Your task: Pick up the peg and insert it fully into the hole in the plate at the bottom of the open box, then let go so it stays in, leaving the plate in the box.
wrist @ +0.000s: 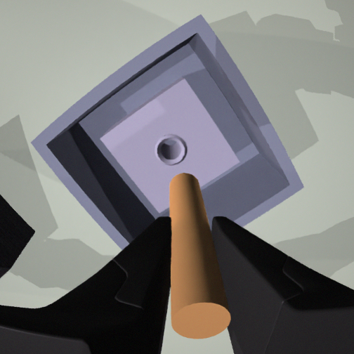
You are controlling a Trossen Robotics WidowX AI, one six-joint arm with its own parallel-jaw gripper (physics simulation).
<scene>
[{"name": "my gripper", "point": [190, 229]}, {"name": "box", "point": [71, 146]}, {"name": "pale lilac plate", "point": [137, 140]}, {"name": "orange peg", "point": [199, 309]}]
</scene>
